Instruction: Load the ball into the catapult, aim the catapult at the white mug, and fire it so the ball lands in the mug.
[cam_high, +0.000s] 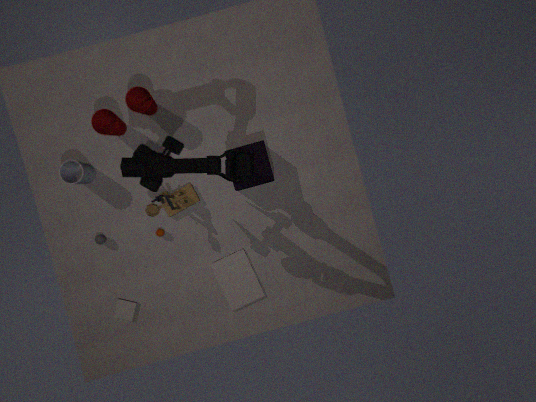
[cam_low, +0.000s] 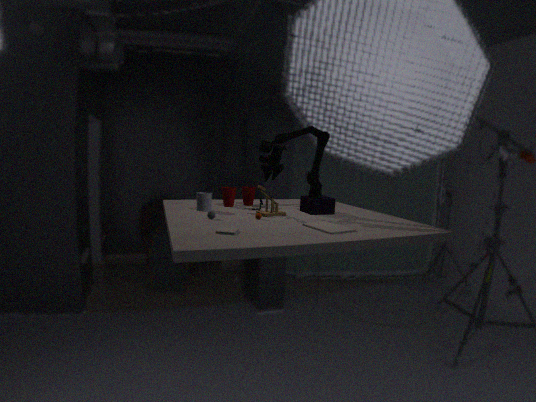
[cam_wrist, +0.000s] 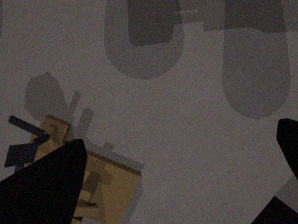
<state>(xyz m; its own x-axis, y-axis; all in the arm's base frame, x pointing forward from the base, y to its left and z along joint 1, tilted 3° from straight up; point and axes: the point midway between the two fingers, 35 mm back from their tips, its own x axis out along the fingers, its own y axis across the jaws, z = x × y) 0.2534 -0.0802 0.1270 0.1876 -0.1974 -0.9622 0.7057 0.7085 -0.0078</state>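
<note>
My gripper tip is 13 cm to the right of the wooden catapult, 10 cm above it and 6 cm short of it. Round my gripper tip: orange ball (25 cm to the left, 16 cm below, 13 cm ahead); white mug (37 cm ahead, 15 cm below, 5 cm to the right); small grey ball (36 cm ahead, 22 cm to the left, 16 cm below).
</note>
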